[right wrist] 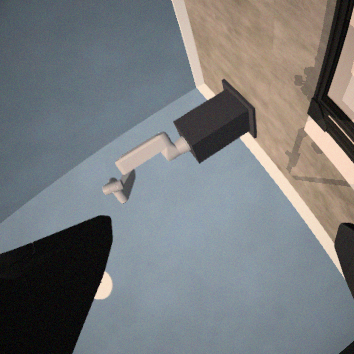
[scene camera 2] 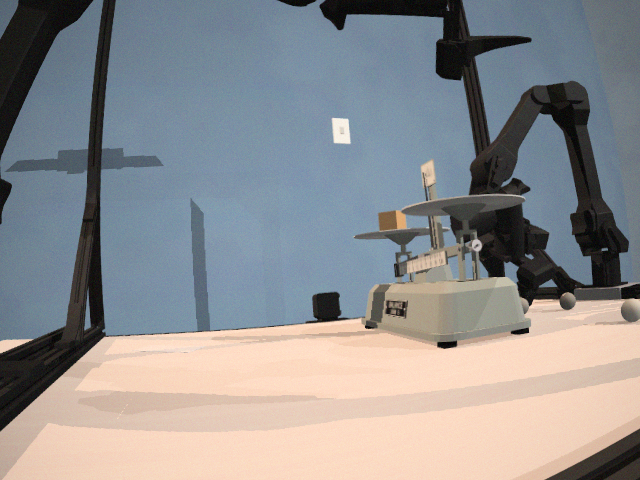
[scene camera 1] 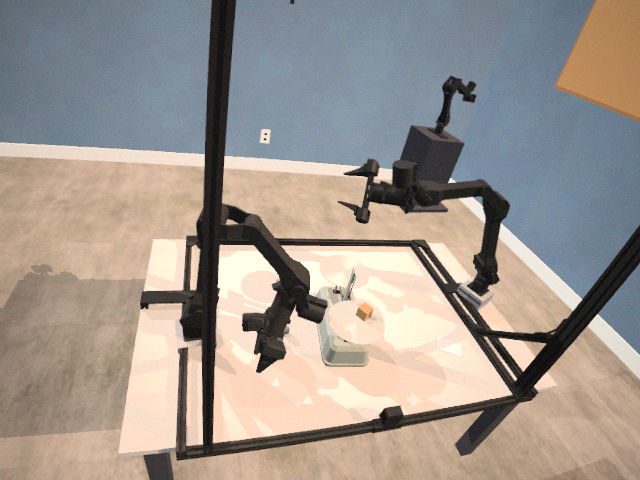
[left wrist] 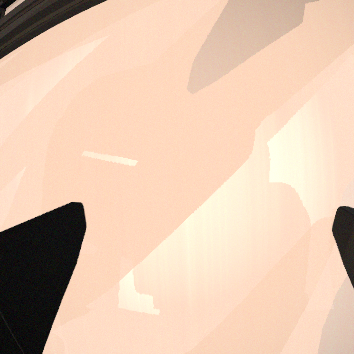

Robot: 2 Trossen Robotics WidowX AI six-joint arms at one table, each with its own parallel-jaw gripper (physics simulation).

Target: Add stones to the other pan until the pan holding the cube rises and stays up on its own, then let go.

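Frame: origin at the left arm's base, x back, y right, z up, level; millimetres.
Seen in the pictures: left gripper, between the fingertips: [scene camera 1: 256, 363] [left wrist: 215, 218]; right gripper, between the fingertips: [right wrist: 230, 233] [scene camera 1: 340, 187]; left arm's base, origin of its link: [scene camera 2: 607, 285] [scene camera 1: 195, 330]; right arm's base, origin of its link: [scene camera 1: 477, 288].
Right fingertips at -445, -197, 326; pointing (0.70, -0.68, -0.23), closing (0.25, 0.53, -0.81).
Note:
Pixels of each thing's middle, then the offset from my right fingertips to it, as dx, dy, dz. "spot": a spot on its surface instead. Level surfaces: height alone.
- orange cube, middle of its body: [scene camera 2: 392, 222] [scene camera 1: 364, 311] +29, +332, -189
- grey-green balance, middle of its body: [scene camera 2: 431, 245] [scene camera 1: 347, 302] +33, +254, -231
- stone, middle of its body: [scene camera 2: 520, 306] [scene camera 1: 284, 329] +199, +232, -334
- table, height of its surface: dz -348
- small black box, a spot on its surface: [scene camera 2: 326, 305] spot: +22, +549, -316
An orange cube [scene camera 1: 364, 311] [scene camera 2: 391, 220] sits on one pan [scene camera 1: 351, 328] [scene camera 2: 367, 235] of the grey-green balance [scene camera 1: 343, 356] [scene camera 2: 454, 310]. In scene camera 2 the beam slopes and the other pan [scene camera 2: 465, 204] stands higher, with no stone showing on it. Grey round stones [scene camera 2: 567, 300] [scene camera 2: 630, 310] lie on the table at the right of scene camera 2. Part of a stone [scene camera 1: 285, 329] shows behind my left gripper [scene camera 1: 267, 361] [left wrist: 210, 217], which is open, empty and points down beside the balance. My right gripper [scene camera 1: 342, 187] [right wrist: 230, 233] is open and empty, raised away from the balance.
A black frame [scene camera 1: 289, 439] runs around the table [scene camera 1: 155, 413], with an upright post [scene camera 1: 214, 129] in front of my left arm. A small black box [scene camera 1: 391, 414] [scene camera 2: 326, 305] sits on the frame. Another arm stands on a dark pedestal [scene camera 1: 431, 152] [right wrist: 215, 125] beyond the table.

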